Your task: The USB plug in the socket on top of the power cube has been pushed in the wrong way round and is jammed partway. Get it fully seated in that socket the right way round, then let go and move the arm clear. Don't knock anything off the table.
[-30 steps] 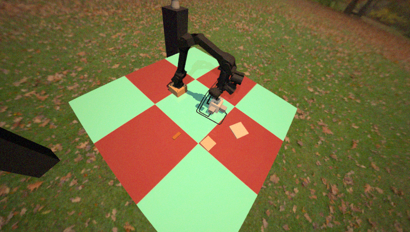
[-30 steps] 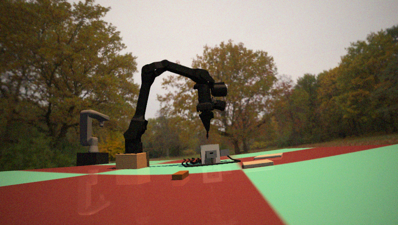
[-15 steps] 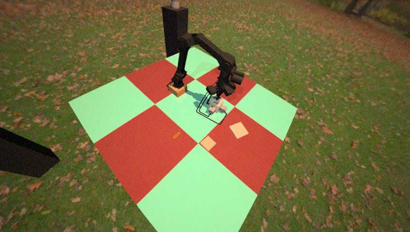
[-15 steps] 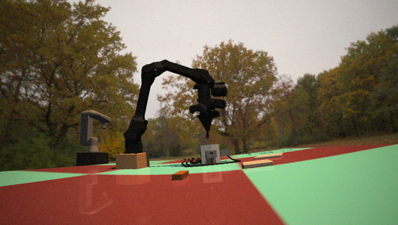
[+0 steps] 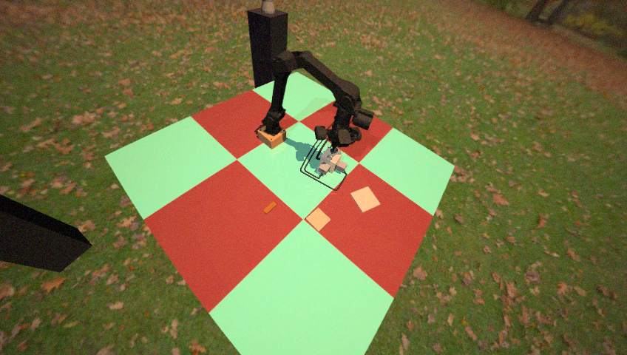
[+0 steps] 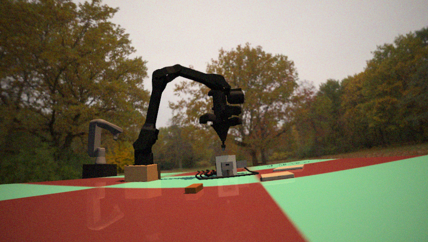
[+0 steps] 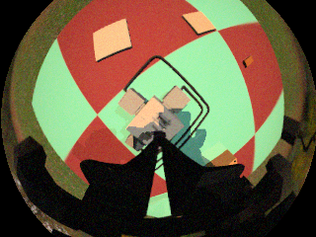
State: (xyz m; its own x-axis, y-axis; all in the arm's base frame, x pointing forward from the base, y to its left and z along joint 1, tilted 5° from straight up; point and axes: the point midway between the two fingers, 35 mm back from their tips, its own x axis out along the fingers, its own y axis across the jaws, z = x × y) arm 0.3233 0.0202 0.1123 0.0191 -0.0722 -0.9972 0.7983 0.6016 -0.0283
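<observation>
The dark USB plug is 2 cm below my gripper tip. Round my gripper tip: orange block 34 cm to the right, 13 cm below, 9 cm behind.
</observation>
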